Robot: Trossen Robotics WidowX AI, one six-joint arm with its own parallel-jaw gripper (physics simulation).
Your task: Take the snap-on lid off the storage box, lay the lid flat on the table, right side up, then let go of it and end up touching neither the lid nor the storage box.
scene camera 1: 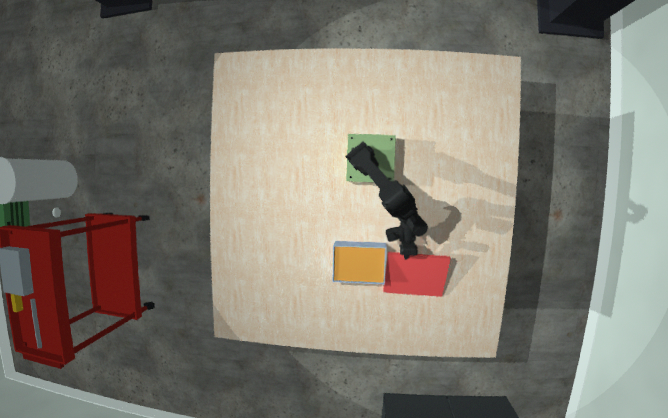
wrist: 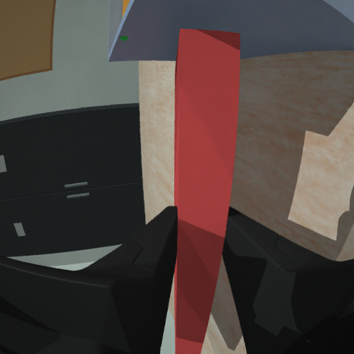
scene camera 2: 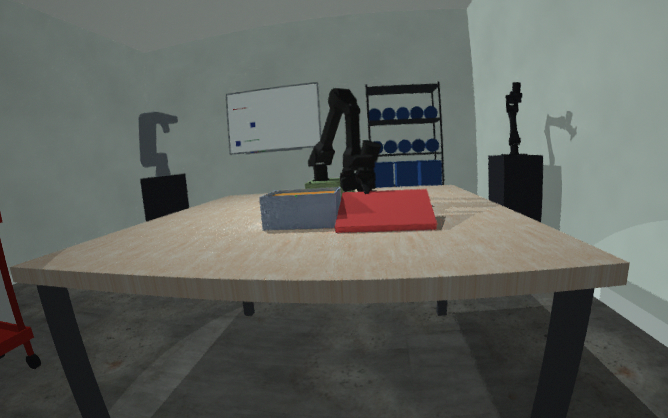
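The red lid (scene camera 1: pixel 417 277) (scene camera 2: pixel 387 212) (wrist: pixel 207 125) is off the box, at its right in both scene views. It is tilted: its near edge is low, at or just above the table (scene camera 1: pixel 270 200) (scene camera 2: pixel 300 260), and its far edge is raised. Its smooth face points up and toward scene camera 2. My gripper (scene camera 1: pixel 407 256) (scene camera 2: pixel 367 191) (wrist: pixel 198 215) is shut on the lid's far edge. The grey-blue storage box (scene camera 1: pixel 360 244) (scene camera 2: pixel 300 212) (wrist: pixel 280 30) stands open, orange inside. The lid's left edge is very close to the box's right wall; whether they touch I cannot tell.
The arm's green base plate (scene camera 1: pixel 387 142) (scene camera 2: pixel 322 185) is on the table behind the box and lid. The arm reaches from it to the lid. A red cart (scene camera 1: pixel 114 265) stands on the floor left of the table, and a dark cabinet (wrist: pixel 60 155) shows beyond the table edge.
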